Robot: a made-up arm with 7 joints. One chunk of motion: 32 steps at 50 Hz.
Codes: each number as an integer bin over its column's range. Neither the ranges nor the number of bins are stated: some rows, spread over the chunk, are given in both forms.
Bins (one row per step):
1: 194 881 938 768 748 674 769
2: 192 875 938 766 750 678 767
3: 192 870 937 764 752 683 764
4: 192 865 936 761 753 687 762
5: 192 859 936 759 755 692 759
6: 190 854 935 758 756 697 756
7: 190 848 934 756 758 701 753
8: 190 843 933 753 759 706 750
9: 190 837 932 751 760 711 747
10: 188 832 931 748 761 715 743
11: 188 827 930 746 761 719 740
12: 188 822 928 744 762 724 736
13: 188 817 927 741 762 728 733
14: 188 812 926 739 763 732 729
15: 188 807 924 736 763 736 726
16: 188 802 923 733 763 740 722
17: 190 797 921 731 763 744 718
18: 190 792 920 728 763 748 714
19: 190 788 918 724 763 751 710
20: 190 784 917 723 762 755 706
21: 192 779 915 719 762 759 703
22: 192 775 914 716 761 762 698
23: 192 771 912 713 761 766 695
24: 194 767 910 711 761 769 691
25: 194 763 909 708 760 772 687
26: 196 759 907 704 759 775 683
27: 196 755 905 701 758 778 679
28: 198 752 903 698 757 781 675
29: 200 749 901 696 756 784 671
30: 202 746 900 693 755 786 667
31: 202 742 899 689 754 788 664
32: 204 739 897 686 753 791 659
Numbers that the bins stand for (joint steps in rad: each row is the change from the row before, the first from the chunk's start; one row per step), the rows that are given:
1: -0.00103 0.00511 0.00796 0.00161 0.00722 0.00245 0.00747
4: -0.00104 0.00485 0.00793 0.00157 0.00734 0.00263 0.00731
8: -0.00105 0.00450 0.00788 0.00152 0.00747 0.00289 0.00702
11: -0.00106 0.00425 0.00783 0.00148 0.00752 0.00308 0.00678
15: -0.00106 0.00392 0.00772 0.00142 0.00757 0.00331 0.00644
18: -0.00105 0.00368 0.00766 0.00137 0.00757 0.00348 0.00615
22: -0.00104 0.00341 0.00755 0.00130 0.00752 0.00368 0.00577
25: -0.00103 0.00322 0.00747 0.00125 0.00750 0.00382 0.00550
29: -0.00100 0.00300 0.00733 0.00118 0.00741 0.00399 0.00512
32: -0.00098 0.00284 0.00726 0.00112 0.00734 0.00409 0.00483
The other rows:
2: -0.00104 0.00501 0.00796 0.00160 0.00727 0.00250 0.00743
3: -0.00104 0.00493 0.00794 0.00159 0.00731 0.00257 0.00735
5: -0.00104 0.00476 0.00793 0.00156 0.00738 0.00270 0.00723
6: -0.00105 0.00468 0.00791 0.00155 0.00741 0.00277 0.00716
7: -0.00105 0.00458 0.00789 0.00154 0.00745 0.00282 0.00709
9: -0.00105 0.00441 0.00786 0.00151 0.00750 0.00296 0.00695
10: -0.00106 0.00433 0.00784 0.00149 0.00752 0.00302 0.00685
12: -0.00106 0.00417 0.00779 0.00147 0.00754 0.00315 0.00668
13: -0.00106 0.00409 0.00777 0.00145 0.00754 0.00320 0.00661
14: -0.00106 0.00401 0.00776 0.00144 0.00757 0.00326 0.00651
16: -0.00106 0.00384 0.00771 0.00140 0.00757 0.00337 0.00635
17: -0.00105 0.00376 0.00767 0.00139 0.00757 0.00343 0.00625
19: -0.00105 0.00362 0.00762 0.00135 0.00757 0.00352 0.00606
20: -0.00105 0.00356 0.00760 0.00134 0.00754 0.00358 0.00596
21: -0.00104 0.00348 0.00757 0.00132 0.00754 0.00364 0.00589
23: -0.00104 0.00335 0.00752 0.00128 0.00752 0.00373 0.00570
24: -0.00103 0.00328 0.00749 0.00127 0.00752 0.00378 0.00560
26: -0.00102 0.00316 0.00743 0.00123 0.00747 0.00386 0.00541
27: -0.00102 0.00309 0.00740 0.00121 0.00745 0.00390 0.00531
28: -0.00101 0.00304 0.00737 0.00119 0.00743 0.00394 0.00522
30: -0.00099 0.00295 0.00732 0.00116 0.00738 0.00402 0.00502
31: -0.00099 0.00288 0.00730 0.00114 0.00736 0.00404 0.00495

